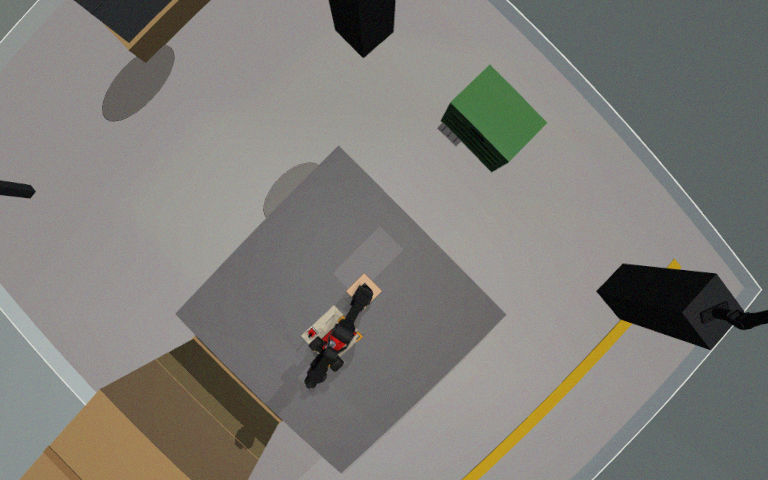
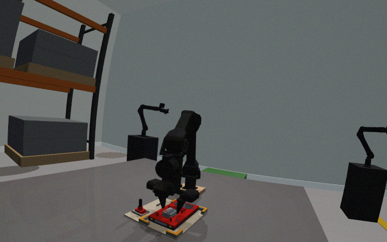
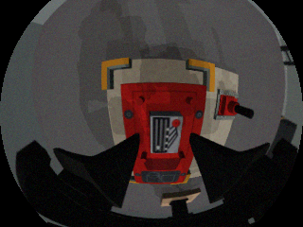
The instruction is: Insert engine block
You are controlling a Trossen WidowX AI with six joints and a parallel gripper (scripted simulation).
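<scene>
My gripper tip is now 20 mm above the engine block. Also, from my gripper tip: black post 110 mm to the right, 30 mm ahead, 10 mm below.
</scene>
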